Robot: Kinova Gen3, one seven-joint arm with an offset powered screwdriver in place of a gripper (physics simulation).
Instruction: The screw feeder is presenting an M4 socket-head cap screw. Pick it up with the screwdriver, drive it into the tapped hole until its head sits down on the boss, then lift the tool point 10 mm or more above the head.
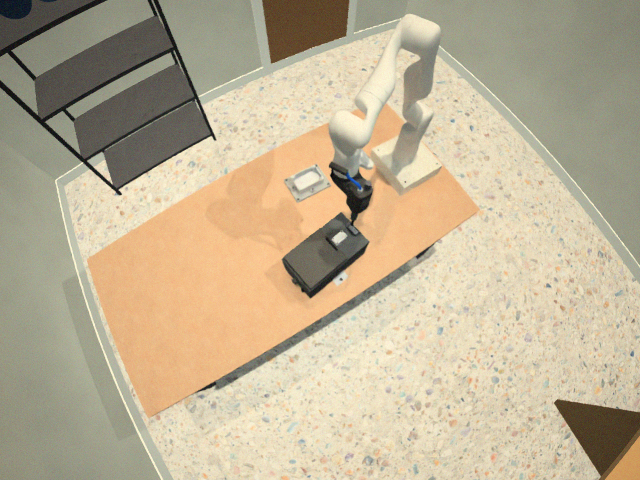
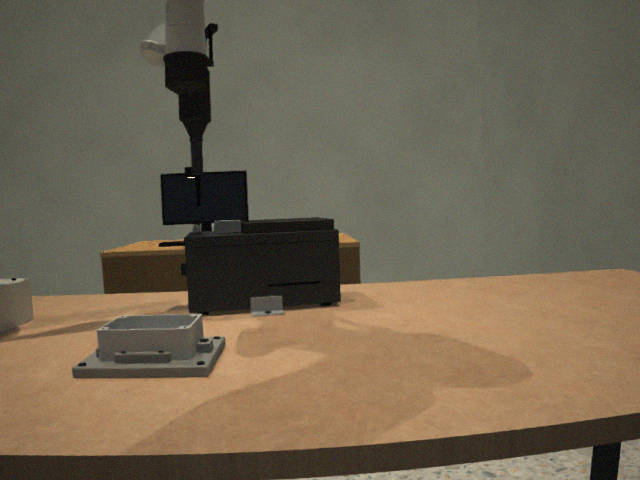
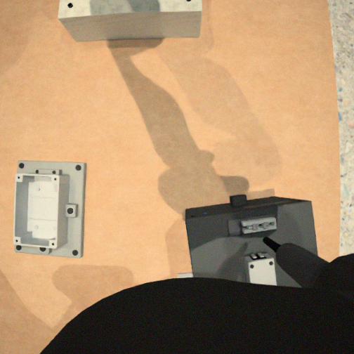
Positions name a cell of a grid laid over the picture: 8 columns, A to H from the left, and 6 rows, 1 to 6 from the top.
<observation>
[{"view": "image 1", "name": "screw feeder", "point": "E4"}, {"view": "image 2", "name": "grey fixture plate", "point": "B5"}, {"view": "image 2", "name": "screw feeder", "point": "C4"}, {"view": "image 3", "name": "grey fixture plate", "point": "B4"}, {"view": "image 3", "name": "screw feeder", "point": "E5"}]
</observation>
